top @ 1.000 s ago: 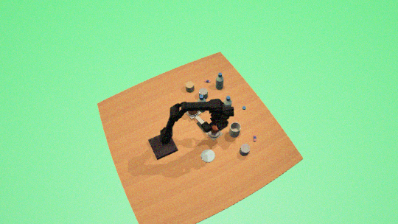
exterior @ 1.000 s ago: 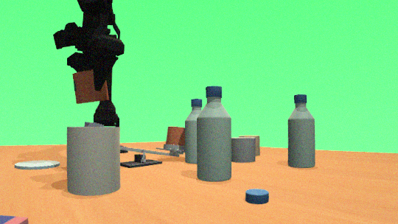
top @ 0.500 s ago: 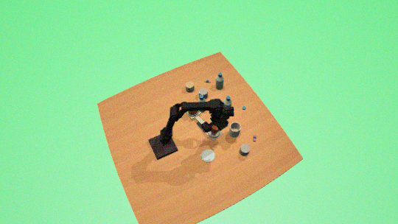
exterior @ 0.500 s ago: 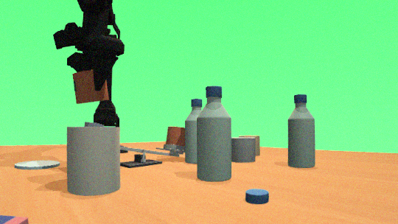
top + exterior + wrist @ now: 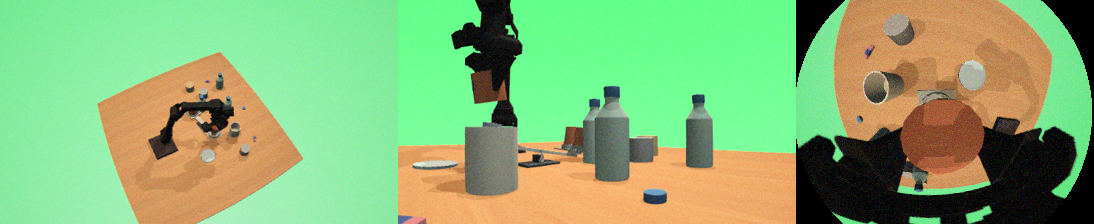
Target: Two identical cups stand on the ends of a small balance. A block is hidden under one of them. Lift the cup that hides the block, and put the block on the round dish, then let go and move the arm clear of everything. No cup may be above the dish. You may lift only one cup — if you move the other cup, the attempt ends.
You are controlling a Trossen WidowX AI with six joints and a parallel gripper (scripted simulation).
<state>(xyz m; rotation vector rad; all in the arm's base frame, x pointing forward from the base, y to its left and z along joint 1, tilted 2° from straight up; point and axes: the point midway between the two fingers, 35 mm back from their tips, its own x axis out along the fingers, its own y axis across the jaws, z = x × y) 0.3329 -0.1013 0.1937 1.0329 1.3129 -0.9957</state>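
My gripper tip is now 80 mm above the small grey block and 10 mm to the right of it. From my gripper tip the other things lie so: blue cap (330 mm ahead, 160 mm to the left, 160 mm below); grey balance (130 mm to the left, 130 mm below, 30 mm behind); round white dish (170 mm below, 110 mm to the right, 90 mm behind).
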